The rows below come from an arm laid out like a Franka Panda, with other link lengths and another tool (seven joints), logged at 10 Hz.
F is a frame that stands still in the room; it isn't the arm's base.
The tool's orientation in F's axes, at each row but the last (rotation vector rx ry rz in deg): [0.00, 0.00, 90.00]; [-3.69, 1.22, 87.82]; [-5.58, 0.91, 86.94]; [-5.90, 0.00, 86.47]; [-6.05, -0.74, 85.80]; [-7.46, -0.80, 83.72]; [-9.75, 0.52, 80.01]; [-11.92, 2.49, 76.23]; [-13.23, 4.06, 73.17]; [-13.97, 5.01, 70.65]
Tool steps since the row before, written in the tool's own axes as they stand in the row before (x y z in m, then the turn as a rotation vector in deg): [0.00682, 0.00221, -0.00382, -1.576, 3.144, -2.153]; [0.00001, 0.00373, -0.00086, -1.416, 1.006, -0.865]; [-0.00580, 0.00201, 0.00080, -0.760, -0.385, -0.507]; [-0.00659, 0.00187, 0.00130, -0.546, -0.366, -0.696]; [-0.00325, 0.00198, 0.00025, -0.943, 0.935, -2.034]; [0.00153, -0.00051, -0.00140, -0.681, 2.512, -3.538]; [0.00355, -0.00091, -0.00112, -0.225, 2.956, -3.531]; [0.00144, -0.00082, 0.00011, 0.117, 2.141, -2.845]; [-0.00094, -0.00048, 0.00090, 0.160, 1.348, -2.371]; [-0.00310, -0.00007, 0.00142, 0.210, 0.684, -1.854]
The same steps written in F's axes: [-0.00221, 0.00682, -0.00382, -3.144, -1.576, -2.153]; [-0.00370, 0.00010, -0.00097, -1.036, -1.424, -0.815]; [-0.00236, -0.00562, 0.00110, 0.368, -0.814, -0.430]; [-0.00236, -0.00637, 0.00159, 0.375, -0.612, -0.633]; [-0.00223, -0.00308, 0.00028, -0.849, -1.000, -2.044]; [0.00080, 0.00135, -0.00145, -2.248, -0.697, -3.708]; [0.00162, 0.00319, -0.00138, -2.604, -0.178, -3.801]; [0.00113, 0.00122, -0.00001, -1.794, 0.089, -3.077]; [0.00012, -0.00082, 0.00111, -1.061, 0.015, -2.518]; [-0.00106, -0.00255, 0.00200, -0.453, -0.024, -1.935]
